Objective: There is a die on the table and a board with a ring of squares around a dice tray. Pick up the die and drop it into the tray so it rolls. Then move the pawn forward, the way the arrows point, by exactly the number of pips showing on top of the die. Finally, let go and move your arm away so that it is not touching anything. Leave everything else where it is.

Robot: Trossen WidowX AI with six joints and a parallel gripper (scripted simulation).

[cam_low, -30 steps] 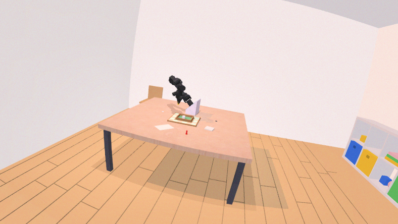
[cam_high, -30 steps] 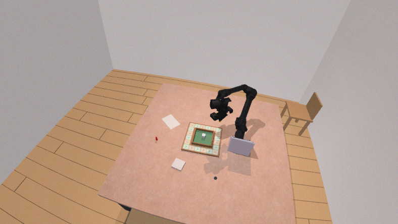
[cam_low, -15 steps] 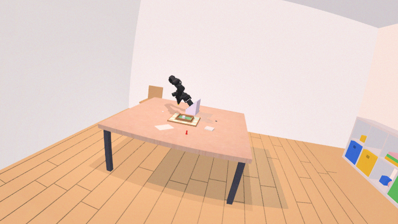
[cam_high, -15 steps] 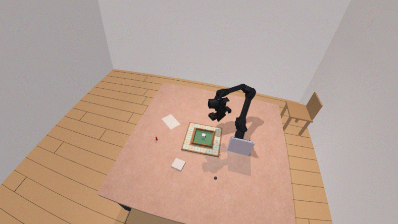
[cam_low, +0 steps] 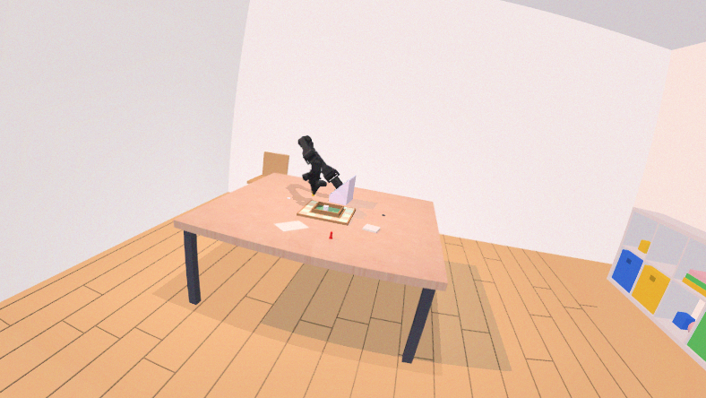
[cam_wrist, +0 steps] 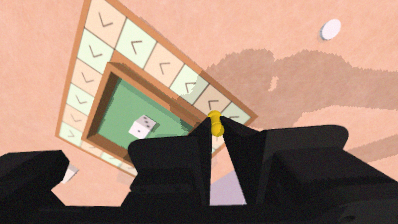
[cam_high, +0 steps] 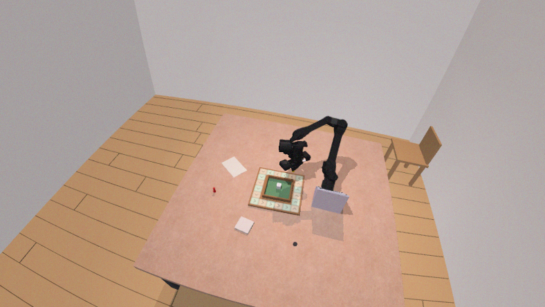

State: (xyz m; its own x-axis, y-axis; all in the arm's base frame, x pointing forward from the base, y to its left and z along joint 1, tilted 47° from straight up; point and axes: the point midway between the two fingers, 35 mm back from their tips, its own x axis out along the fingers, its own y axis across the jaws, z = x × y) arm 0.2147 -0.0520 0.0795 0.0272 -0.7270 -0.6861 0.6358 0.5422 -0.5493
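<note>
My gripper tip is now 5 cm short of the white die, 11 cm to the right of it and 5 cm above it. The rest, counted from my gripper tip: yellow pawn: 1 cm above; then small white bit: 4 cm behind, 18 cm to the right, 7 cm below; then green dice tray: 5 cm ahead, 12 cm to the left, 7 cm below.
</note>
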